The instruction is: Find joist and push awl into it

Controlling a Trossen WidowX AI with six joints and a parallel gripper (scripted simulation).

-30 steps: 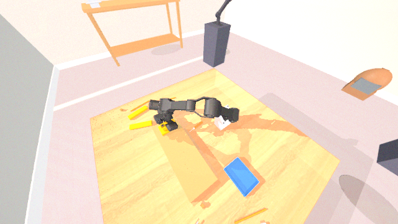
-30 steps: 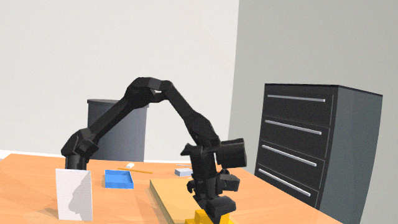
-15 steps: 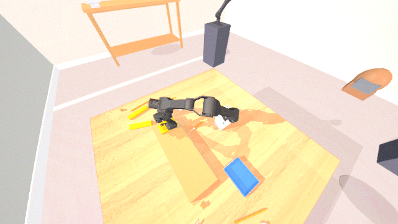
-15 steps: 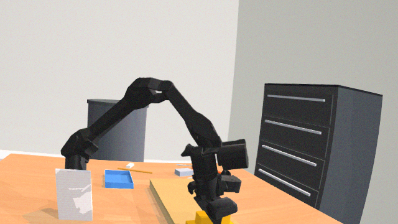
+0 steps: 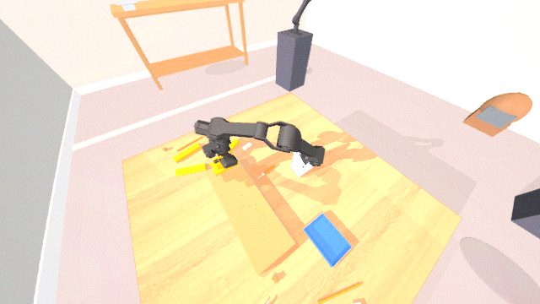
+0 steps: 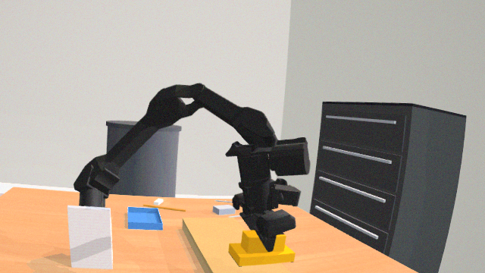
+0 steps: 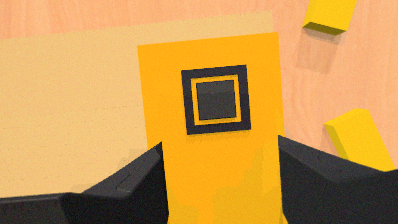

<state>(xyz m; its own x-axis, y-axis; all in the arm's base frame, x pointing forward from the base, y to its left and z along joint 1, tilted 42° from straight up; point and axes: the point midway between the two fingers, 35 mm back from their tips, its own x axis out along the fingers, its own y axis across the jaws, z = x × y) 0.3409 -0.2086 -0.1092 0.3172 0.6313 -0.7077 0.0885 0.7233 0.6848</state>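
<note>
Now: the blue tray 17 cm behind my gripper tip, 54 cm to the left of it and 12 cm below it. Also, from my gripper tip: yellow stud finder: 1 cm ahead, 2 cm above; awl: 17 cm behind, 12 cm to the left, 12 cm below; grey block: 16 cm ahead, 63 cm to the left, 12 cm below.
</note>
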